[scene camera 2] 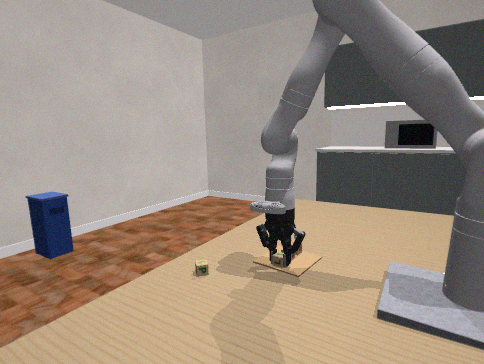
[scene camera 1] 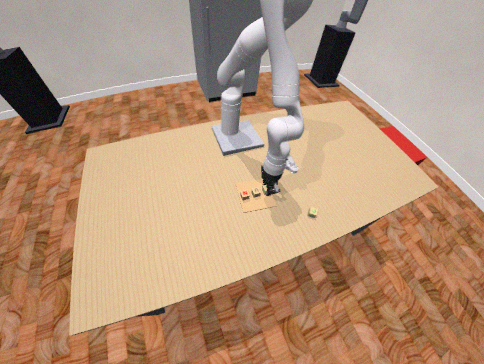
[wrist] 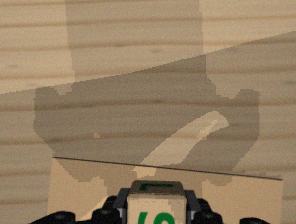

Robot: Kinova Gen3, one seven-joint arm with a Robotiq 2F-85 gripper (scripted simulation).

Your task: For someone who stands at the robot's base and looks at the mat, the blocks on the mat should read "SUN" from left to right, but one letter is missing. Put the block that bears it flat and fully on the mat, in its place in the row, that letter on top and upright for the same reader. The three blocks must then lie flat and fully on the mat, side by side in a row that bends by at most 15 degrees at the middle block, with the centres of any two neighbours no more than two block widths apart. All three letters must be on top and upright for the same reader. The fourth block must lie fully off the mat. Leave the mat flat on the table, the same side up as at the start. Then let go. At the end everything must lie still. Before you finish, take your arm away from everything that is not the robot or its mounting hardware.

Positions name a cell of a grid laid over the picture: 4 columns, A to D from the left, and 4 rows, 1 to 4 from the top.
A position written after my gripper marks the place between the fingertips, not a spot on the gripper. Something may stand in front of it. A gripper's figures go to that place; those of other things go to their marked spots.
Labels:
My gripper (scene camera 2: C3) is 80 cm from the lens. A tan mat (scene camera 2: C3) is 81 cm from the lens.

